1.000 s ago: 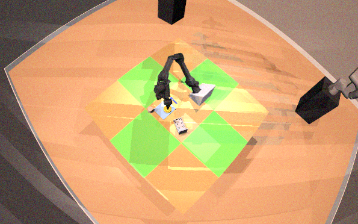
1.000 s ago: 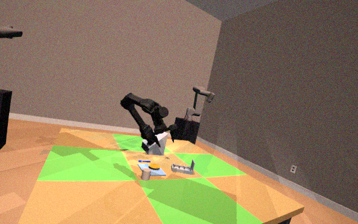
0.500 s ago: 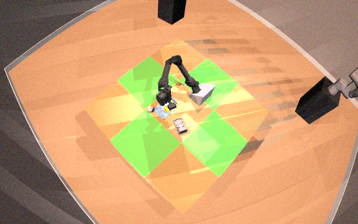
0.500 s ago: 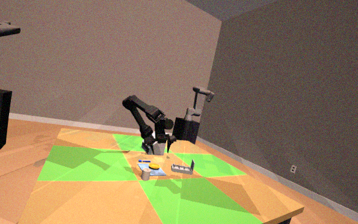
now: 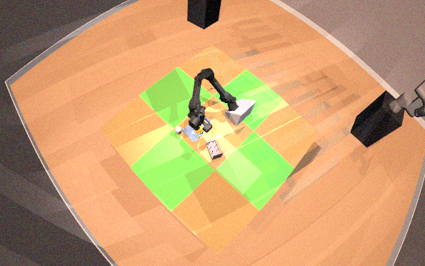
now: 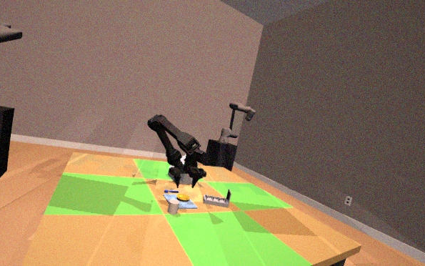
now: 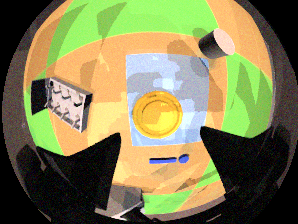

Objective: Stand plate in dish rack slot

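My gripper tip is 50 mm above the yellow plate. Also, from my gripper tip: pale cup 110 mm ahead, 100 mm to the right, 40 mm below; light blue mat 60 mm below, 20 mm to the right, 10 mm ahead; dish rack 180 mm to the left, 50 mm ahead, 40 mm below.
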